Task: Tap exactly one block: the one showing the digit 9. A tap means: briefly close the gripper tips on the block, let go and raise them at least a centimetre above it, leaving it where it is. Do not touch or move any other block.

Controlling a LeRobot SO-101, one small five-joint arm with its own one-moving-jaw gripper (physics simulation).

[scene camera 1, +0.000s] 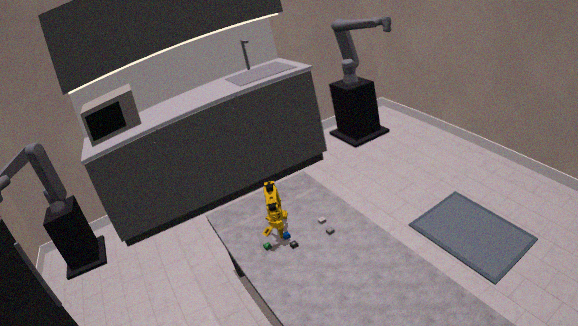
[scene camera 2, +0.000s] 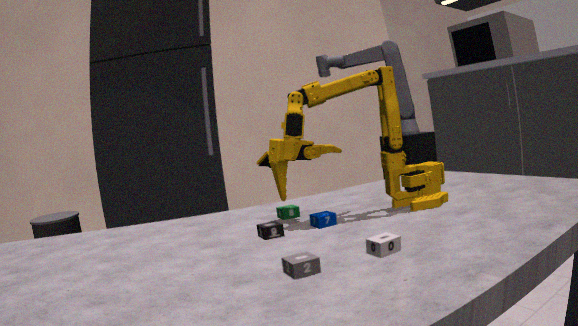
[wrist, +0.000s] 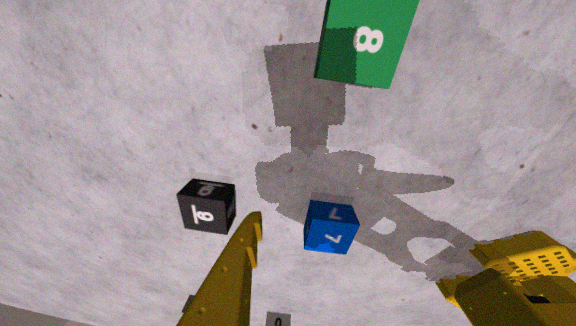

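Observation:
The black block (scene camera 1: 294, 244) (scene camera 2: 270, 230) (wrist: 206, 206), with an underlined digit that reads as 9, sits flat on the table. My gripper (scene camera 1: 274, 234) (scene camera 2: 312, 175) (wrist: 380, 240) is wide open and empty, above the table. In the wrist view its fixed jaw tip shows just right of the black block, with a gap between them in the picture; the moving jaw is swung far out to the right. The blue block (scene camera 1: 286, 235) (scene camera 2: 323, 219) (wrist: 331, 227) shows 7. The green block (scene camera 1: 267, 246) (scene camera 2: 288, 212) (wrist: 367, 45) shows 8.
A white block (scene camera 1: 322, 220) (scene camera 2: 383, 245) (wrist: 278, 319) shows 0. A grey block (scene camera 1: 330, 231) (scene camera 2: 301, 265) shows 2. All blocks stand apart on the grey table (scene camera 1: 360, 280) (scene camera 2: 150, 280). The arm's shadow falls around the blue block and partly on the green one.

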